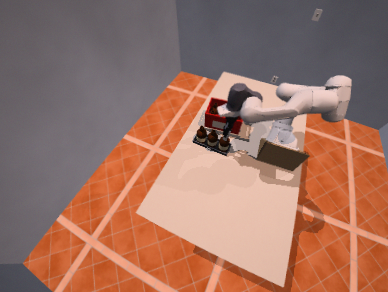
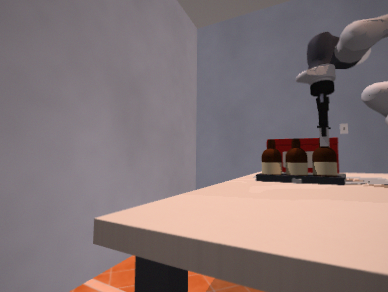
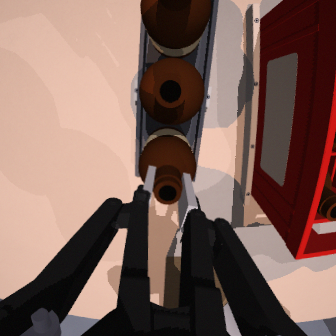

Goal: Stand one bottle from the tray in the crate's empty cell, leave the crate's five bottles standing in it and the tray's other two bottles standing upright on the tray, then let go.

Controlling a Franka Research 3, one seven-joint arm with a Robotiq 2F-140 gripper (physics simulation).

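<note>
Three brown bottles with cream labels stand upright in a row on the dark tray (image 1: pixel 210 149) (image 2: pixel 300 180) (image 3: pixel 140 131): a far-end bottle (image 1: pixel 201 134) (image 2: pixel 271 160) (image 3: pixel 175 20), a middle bottle (image 1: pixel 212 138) (image 2: pixel 296 159) (image 3: pixel 172 107) and a near-end bottle (image 1: pixel 224 144) (image 2: pixel 325 161) (image 3: pixel 167 155). My gripper (image 1: pixel 226 136) (image 2: pixel 324 141) (image 3: pixel 166 180) is shut on the near-end bottle's neck, one finger on each side. The red crate (image 1: pixel 209 121) (image 2: pixel 302 143) (image 3: pixel 302 110) stands beside the tray. Part of a bottle (image 3: pixel 329 206) shows inside it; the empty cell is hidden.
A pale strip (image 3: pixel 242 165) with screws lies between tray and crate, along the crate's side. A brown panel (image 1: pixel 284 155) stands tilted near the arm's base. The table's edge (image 2: pixel 165 245) runs along the front. The arm hangs over part of the crate.
</note>
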